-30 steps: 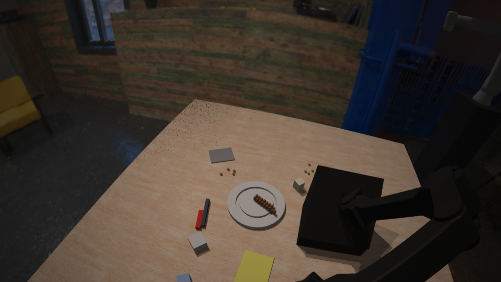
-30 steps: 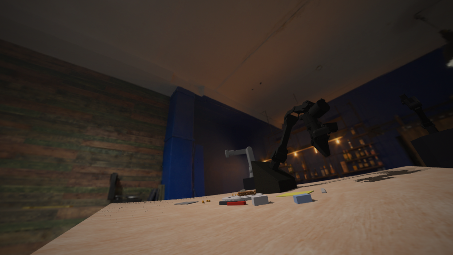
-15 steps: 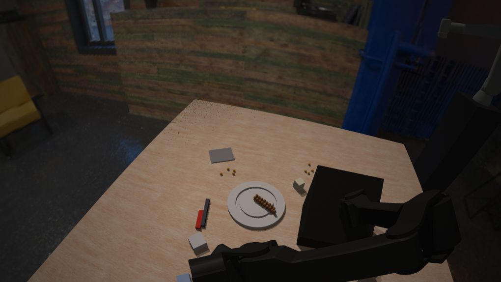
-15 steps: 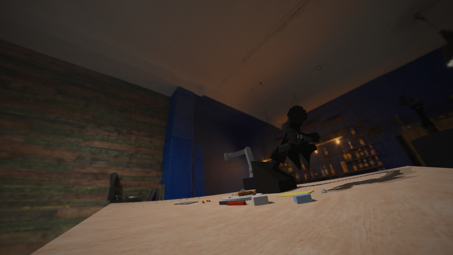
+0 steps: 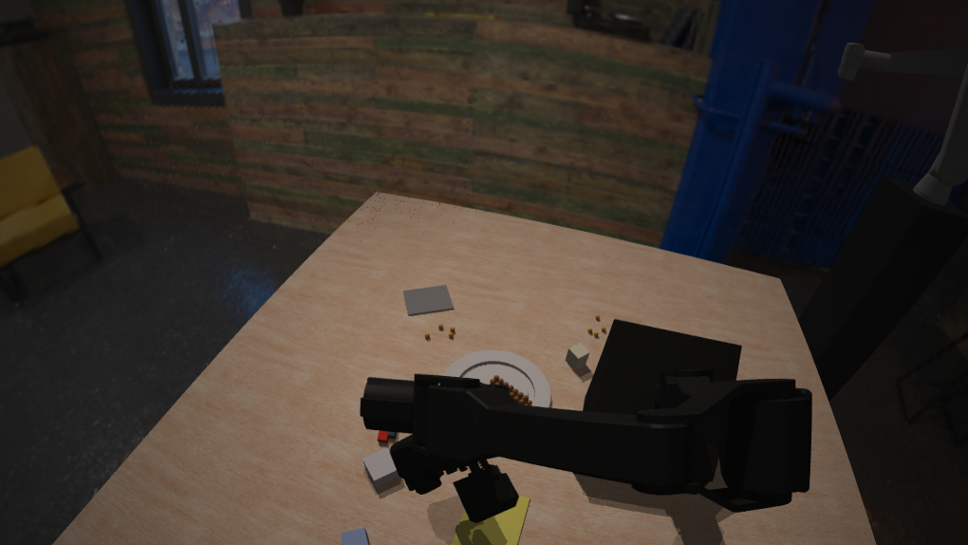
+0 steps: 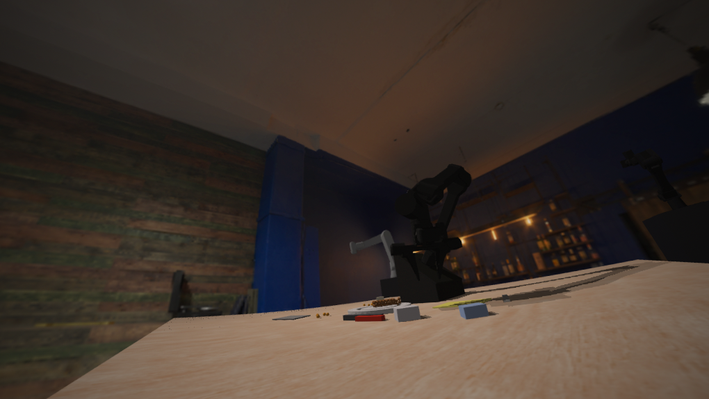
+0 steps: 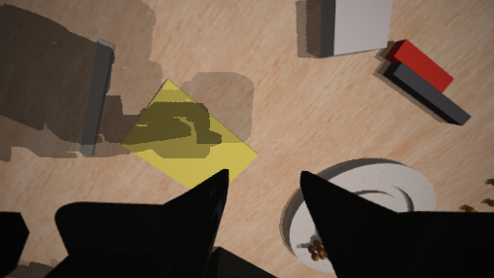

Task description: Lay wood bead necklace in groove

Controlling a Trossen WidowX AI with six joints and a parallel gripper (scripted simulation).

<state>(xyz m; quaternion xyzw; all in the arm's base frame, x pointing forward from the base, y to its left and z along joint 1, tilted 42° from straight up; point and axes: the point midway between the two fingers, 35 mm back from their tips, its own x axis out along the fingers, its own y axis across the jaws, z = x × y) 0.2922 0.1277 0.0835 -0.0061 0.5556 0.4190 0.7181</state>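
The round white bead board lies 19 cm to the right of my gripper tip, 6 cm below it and 1 cm behind it. From my gripper tip the other things lie so: grey block (13 cm ahead, 6 cm below); then dark bar (15 cm ahead, 9 cm to the right, 7 cm below); then yellow sheet (7 cm below, 5 cm to the left, 5 cm behind).
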